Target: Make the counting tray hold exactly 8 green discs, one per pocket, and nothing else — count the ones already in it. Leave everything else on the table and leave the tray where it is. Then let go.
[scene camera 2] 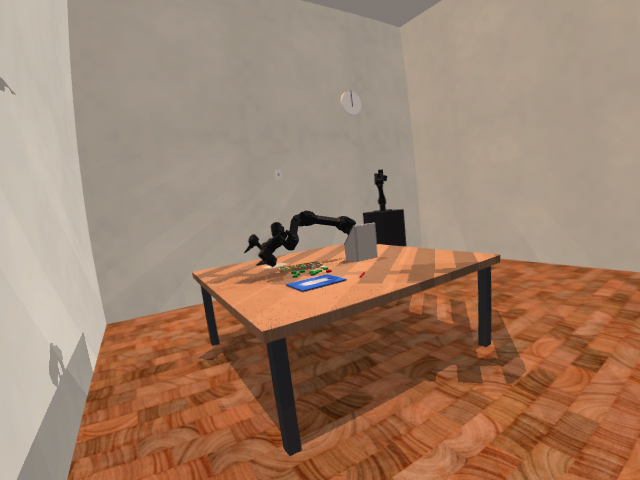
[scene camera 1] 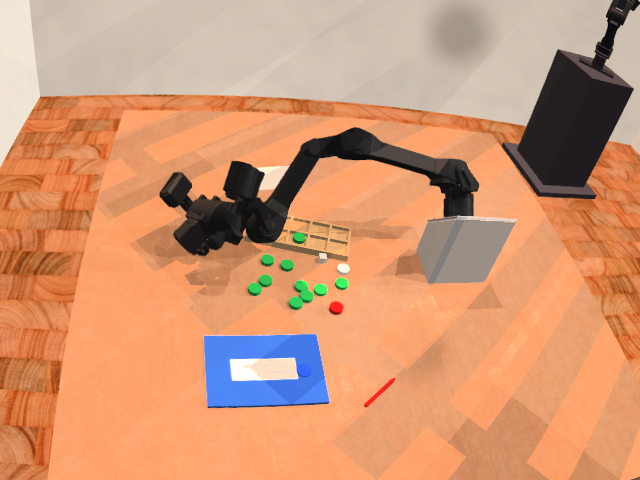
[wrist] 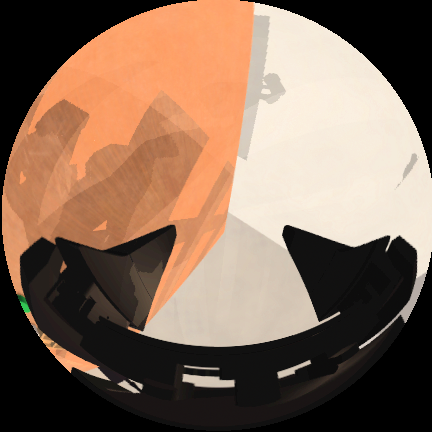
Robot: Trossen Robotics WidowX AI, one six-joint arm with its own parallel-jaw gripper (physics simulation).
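The wooden counting tray (scene camera 1: 310, 251) lies behind the loose discs, its left part hidden by the arm. One green disc (scene camera 1: 298, 237) shows in a front-row pocket; whether the hidden pockets hold discs cannot be told. Several loose green discs (scene camera 1: 267, 259) (scene camera 1: 320, 289) (scene camera 1: 295, 303) lie on the table in front of the tray. My gripper (scene camera 1: 178, 222) (scene camera 2: 252, 257) (wrist: 230, 230) is open and empty, above the table to the left of the tray, tilted toward the left. In the wrist view part of a green disc (wrist: 23, 303) shows at the left edge.
A white cube (scene camera 1: 322, 257), a white disc (scene camera 1: 343, 268) and a red disc (scene camera 1: 336, 307) lie near the green discs. A blue board (scene camera 1: 219, 395) with a pale label and a blue disc (scene camera 1: 303, 370) lies in front. A red pen (scene camera 1: 379, 392) lies right of it. A white card (scene camera 1: 273, 176) lies behind the arm.
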